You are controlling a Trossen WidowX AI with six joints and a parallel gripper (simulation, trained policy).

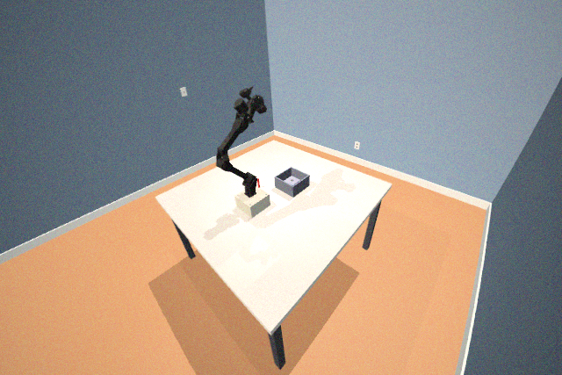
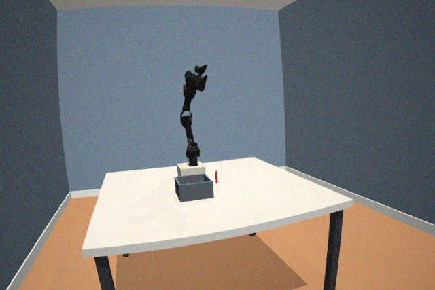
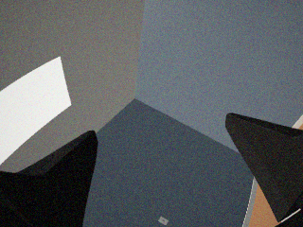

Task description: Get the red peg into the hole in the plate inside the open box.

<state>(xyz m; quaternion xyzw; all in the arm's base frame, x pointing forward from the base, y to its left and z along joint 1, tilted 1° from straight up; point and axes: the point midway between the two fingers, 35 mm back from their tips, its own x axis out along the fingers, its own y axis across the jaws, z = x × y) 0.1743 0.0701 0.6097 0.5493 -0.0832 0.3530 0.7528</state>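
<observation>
Right now my gripper tip is 680 mm above the red peg, 50 mm past it and 40 mm to the right of it. The rest, counted from my gripper tip: grey box: 700 mm below, 140 mm to the right, 130 mm ahead.
</observation>
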